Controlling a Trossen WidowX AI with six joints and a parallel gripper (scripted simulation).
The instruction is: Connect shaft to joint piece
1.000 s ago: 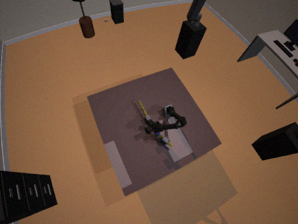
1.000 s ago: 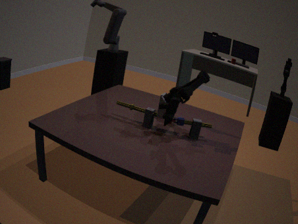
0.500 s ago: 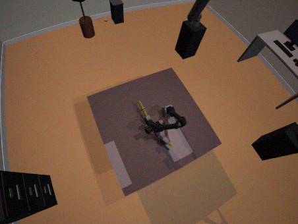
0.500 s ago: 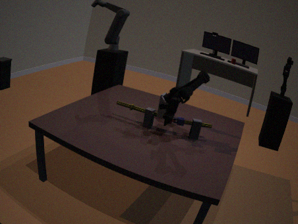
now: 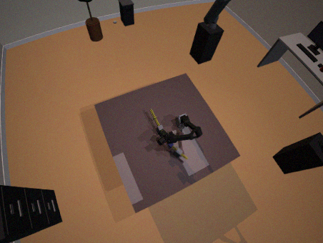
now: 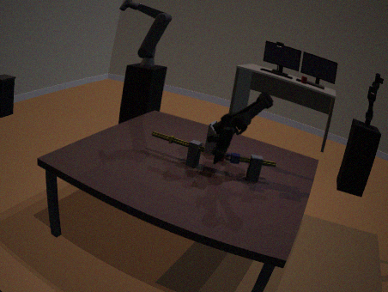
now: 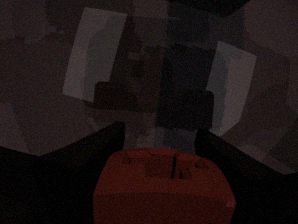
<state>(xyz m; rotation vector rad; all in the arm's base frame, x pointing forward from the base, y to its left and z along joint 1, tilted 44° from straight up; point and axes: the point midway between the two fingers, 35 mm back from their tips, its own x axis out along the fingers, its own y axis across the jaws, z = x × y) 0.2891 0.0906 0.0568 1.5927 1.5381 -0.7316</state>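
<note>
The red square joint piece is 2 cm to the left of my gripper tip and 4 cm above it.
</note>
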